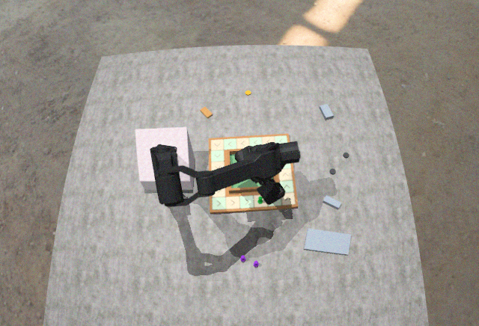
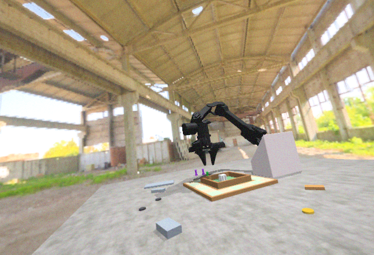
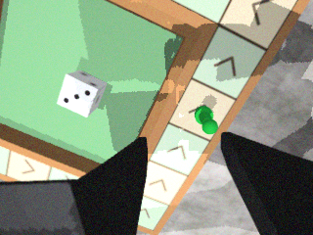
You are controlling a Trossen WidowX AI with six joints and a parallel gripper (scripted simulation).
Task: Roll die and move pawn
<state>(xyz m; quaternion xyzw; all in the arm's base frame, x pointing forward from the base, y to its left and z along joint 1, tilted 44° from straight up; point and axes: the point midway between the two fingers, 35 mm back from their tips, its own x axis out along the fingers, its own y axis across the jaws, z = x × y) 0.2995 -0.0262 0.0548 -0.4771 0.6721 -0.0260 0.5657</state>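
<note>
My gripper tip is now 50 mm above the green pawn, 20 mm to the left of it and 10 mm short of it. Round my gripper tip: green dice tray 90 mm to the left, 70 mm below, 30 mm behind; orange tile 330 mm to the left, 230 mm behind, 70 mm below; white die 70 mm to the left, 50 mm below, 30 mm behind.
</note>
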